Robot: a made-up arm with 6 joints. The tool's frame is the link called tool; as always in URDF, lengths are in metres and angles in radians. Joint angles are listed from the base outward. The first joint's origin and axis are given. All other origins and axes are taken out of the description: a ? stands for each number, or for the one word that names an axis. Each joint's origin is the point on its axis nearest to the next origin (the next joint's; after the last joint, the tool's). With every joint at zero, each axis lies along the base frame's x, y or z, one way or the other. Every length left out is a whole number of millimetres.
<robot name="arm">
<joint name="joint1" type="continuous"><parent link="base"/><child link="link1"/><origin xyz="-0.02 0.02 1.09" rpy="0 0 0"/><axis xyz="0 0 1"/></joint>
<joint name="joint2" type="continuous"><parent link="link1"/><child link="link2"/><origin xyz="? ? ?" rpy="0 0 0"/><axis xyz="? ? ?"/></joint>
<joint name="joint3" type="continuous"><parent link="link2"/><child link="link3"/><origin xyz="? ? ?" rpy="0 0 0"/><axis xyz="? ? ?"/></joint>
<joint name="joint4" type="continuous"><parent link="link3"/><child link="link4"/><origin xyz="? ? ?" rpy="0 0 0"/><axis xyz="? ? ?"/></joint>
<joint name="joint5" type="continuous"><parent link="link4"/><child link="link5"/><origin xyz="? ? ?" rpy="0 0 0"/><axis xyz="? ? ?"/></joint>
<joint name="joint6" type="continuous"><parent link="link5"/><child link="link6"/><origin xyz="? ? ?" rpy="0 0 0"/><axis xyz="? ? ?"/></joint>
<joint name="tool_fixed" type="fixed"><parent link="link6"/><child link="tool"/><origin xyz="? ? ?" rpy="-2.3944 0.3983 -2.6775"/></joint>
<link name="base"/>
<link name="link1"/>
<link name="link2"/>
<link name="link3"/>
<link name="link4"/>
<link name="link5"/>
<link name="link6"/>
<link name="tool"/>
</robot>
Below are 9 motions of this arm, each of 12 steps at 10 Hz.
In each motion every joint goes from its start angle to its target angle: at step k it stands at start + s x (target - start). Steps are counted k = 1, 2, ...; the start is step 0. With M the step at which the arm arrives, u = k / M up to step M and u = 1 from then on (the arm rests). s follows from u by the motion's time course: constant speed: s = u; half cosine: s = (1 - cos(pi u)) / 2; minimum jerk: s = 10 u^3 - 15 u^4 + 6 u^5.
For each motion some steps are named. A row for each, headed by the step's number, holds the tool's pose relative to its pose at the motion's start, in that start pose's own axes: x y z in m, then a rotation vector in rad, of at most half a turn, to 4 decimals.
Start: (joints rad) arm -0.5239 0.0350 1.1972 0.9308 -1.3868 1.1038
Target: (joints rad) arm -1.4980 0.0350 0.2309 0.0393 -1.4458 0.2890
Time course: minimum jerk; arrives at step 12
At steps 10, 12:
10: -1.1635 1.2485 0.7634 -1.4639 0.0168 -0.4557
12: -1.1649 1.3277 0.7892 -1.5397 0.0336 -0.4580

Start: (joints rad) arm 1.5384 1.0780 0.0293 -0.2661 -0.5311 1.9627
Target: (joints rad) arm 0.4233 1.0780 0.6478 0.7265 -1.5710 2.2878
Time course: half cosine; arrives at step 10
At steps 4, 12:
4: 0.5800 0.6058 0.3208 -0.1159 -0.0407 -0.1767
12: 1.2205 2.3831 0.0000 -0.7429 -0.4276 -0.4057

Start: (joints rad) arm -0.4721 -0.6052 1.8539 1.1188 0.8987 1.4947
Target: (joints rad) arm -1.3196 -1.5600 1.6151 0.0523 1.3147 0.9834
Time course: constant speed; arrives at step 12
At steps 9, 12:
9: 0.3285 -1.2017 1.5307 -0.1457 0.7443 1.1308
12: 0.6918 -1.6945 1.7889 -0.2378 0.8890 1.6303

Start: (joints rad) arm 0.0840 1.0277 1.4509 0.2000 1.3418 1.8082
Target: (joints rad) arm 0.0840 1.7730 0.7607 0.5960 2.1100 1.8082
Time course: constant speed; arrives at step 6
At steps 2, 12:
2: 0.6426 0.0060 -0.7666 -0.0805 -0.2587 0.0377
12: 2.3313 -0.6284 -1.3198 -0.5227 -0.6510 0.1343

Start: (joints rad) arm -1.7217 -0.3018 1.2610 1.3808 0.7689 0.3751
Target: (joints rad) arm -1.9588 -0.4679 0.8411 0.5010 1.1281 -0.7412
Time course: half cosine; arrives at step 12
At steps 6, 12:
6: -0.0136 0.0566 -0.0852 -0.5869 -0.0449 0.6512
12: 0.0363 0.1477 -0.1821 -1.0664 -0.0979 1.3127

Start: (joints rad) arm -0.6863 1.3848 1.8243 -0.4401 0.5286 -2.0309
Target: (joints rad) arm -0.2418 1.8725 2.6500 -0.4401 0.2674 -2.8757
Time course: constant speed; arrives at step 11
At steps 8, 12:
8: 0.7108 0.2294 0.4637 -0.7126 0.1602 0.6138
12: 0.9705 0.4074 0.5467 -0.9539 0.2095 0.8719

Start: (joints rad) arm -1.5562 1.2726 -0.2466 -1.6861 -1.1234 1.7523
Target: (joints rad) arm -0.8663 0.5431 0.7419 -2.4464 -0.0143 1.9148
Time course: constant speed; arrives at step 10
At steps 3, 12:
3: -0.6898 -0.1598 -0.6414 0.5432 -0.0341 0.0246
12: -1.7208 1.5609 -2.0887 0.9211 -0.7364 0.0682

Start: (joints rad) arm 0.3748 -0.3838 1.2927 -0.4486 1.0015 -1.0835
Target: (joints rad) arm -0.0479 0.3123 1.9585 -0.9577 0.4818 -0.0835
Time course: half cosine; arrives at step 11
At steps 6, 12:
6: 0.3579 -0.2100 -0.0089 0.4478 0.3691 -0.2185
12: 0.5518 -0.3953 -0.1243 0.6951 0.6700 -0.4738

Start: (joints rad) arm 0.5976 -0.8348 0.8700 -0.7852 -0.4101 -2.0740
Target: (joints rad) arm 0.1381 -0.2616 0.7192 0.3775 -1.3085 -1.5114
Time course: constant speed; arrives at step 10
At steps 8, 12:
8: -0.5176 -0.8536 -0.9644 1.8528 -0.4923 0.6462
12: -0.5272 -0.8903 -1.2741 2.2093 -0.6276 0.9751

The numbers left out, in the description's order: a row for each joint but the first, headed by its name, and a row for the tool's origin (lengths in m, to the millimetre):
joint2: xyz 0.25 0.02 0, axis 0 1 0
joint3: xyz 0.01 0 0.81, axis 0 -1 0
joint4: xyz 1.63 0 0.19, axis -1 0 0
joint5: xyz 0 -0.05 -0.02, axis 0 -1 0
joint6: xyz 0.27 0 -0.02, axis -1 0 0
tool: xyz 0 -0.01 0.02

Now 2 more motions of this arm.
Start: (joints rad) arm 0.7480 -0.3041 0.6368 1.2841 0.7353 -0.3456
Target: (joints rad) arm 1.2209 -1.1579 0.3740 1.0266 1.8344 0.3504
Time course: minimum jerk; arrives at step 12
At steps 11, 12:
11: 0.6793 -1.2072 -1.0758 1.6042 -0.4816 0.8636
12: 0.6863 -1.2088 -1.0813 1.6135 -0.4804 0.8687

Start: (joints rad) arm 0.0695 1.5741 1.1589 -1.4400 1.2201 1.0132
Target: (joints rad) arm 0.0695 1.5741 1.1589 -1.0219 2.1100 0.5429
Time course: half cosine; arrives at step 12
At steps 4, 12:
4: -0.0008 -0.0636 -0.0188 0.0589 -0.0955 0.2360
12: 0.0700 -0.2106 -0.1115 0.1175 -0.5726 0.9245

